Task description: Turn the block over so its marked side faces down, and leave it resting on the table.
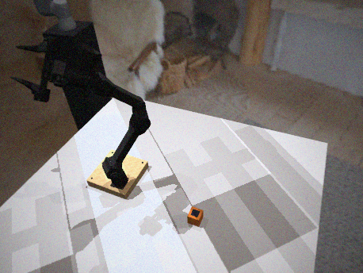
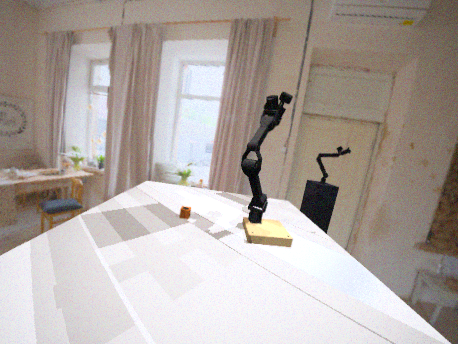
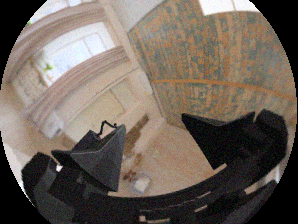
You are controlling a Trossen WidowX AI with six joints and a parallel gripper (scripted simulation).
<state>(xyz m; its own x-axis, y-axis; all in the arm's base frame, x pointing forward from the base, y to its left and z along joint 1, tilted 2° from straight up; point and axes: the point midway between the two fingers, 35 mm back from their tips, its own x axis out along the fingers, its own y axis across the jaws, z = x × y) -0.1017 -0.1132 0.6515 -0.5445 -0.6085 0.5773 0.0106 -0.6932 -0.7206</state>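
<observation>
My gripper tip is now 48 cm short of the orange block, 9 cm to the right of it and 67 cm above it.
</observation>
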